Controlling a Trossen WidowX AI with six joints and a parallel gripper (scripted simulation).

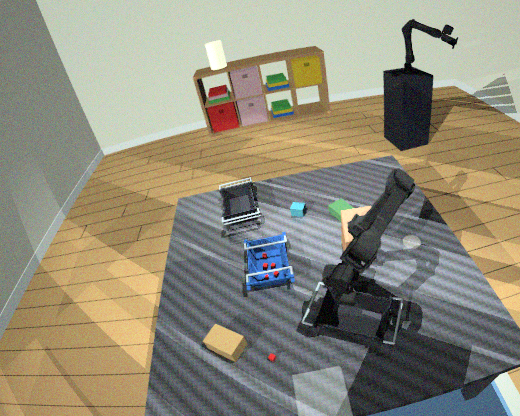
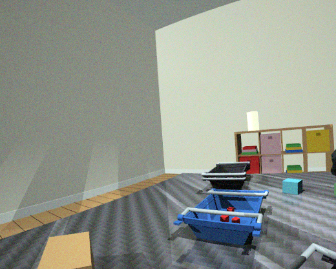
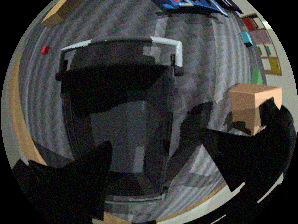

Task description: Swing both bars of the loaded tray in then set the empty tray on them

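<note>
My gripper tip is 60 mm to the right of the dark tray and 50 mm above it. Round my gripper tip: flat tan block (450 mm ahead, 20 mm to the left, 70 mm below); then green block (170 mm behind, 480 mm to the right, 80 mm below); then small red cube (300 mm ahead, 110 mm to the left, 90 mm below).
</note>
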